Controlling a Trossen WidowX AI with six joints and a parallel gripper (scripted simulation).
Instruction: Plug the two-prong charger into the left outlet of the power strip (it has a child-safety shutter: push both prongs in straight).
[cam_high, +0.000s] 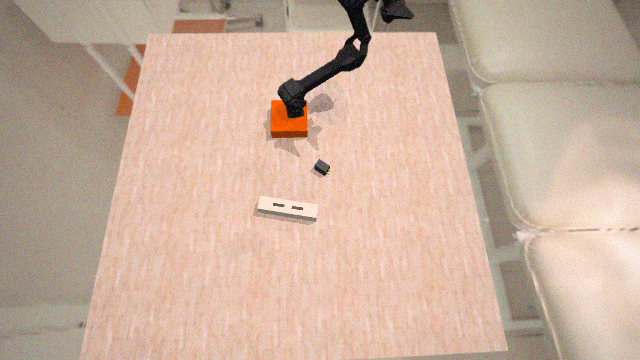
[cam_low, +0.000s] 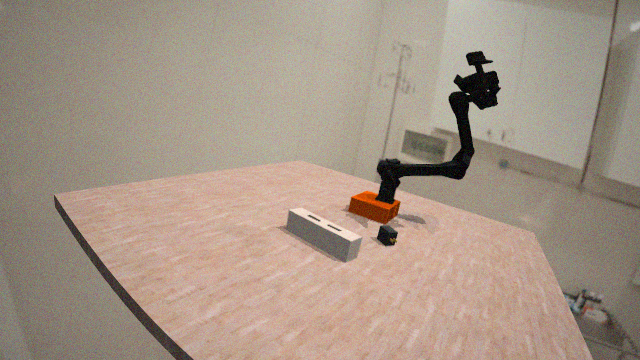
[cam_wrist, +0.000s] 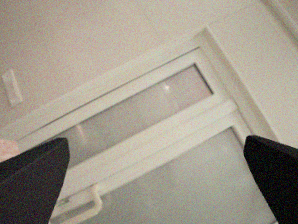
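Right now the black two-prong charger is 52 cm below my gripper tip, 21 cm to the right of it and 16 cm ahead of it.
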